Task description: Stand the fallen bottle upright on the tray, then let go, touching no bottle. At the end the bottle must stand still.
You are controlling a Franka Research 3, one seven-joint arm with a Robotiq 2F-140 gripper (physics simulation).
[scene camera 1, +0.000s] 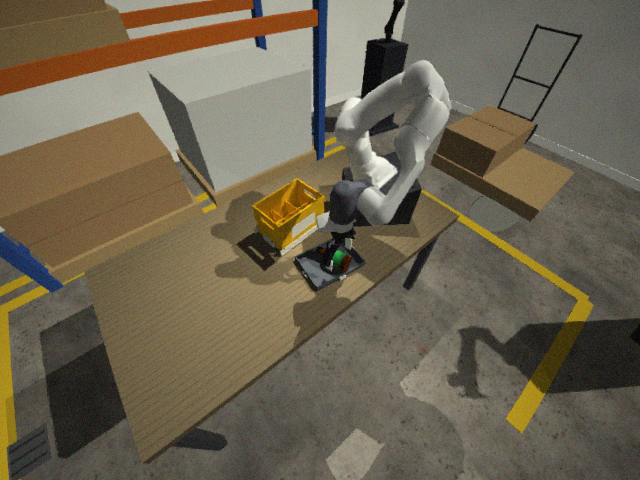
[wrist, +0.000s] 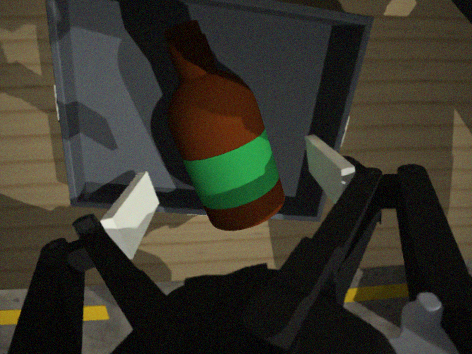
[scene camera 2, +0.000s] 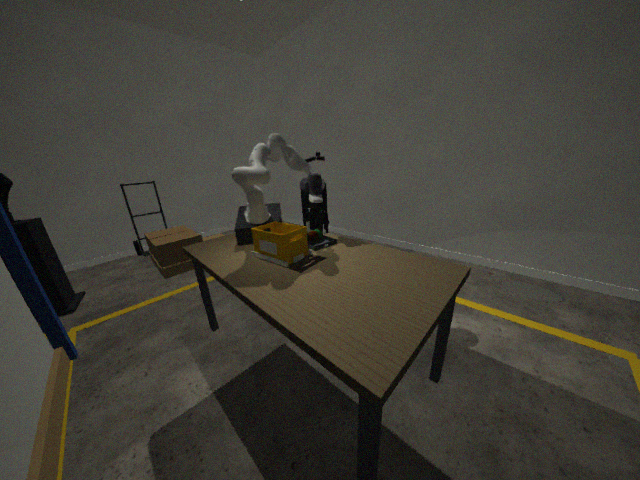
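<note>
The brown bottle with a green band lies on its side in the dark grey tray. In the wrist view its neck points to the upper left, and its base overlaps the tray's near wall. In scene camera 2 the bottle is small and partly hidden behind the yellow crate. My gripper is open, with its pale pads on either side of the bottle's lower half and a gap at each side. Nothing is between them in a grip. The exact height of the pads over the tray is hard to tell.
A yellow crate with dividers stands close beside the tray on the wooden table. The table's long edge runs near the tray's other side. The arm's dark base stands at the table's far end.
</note>
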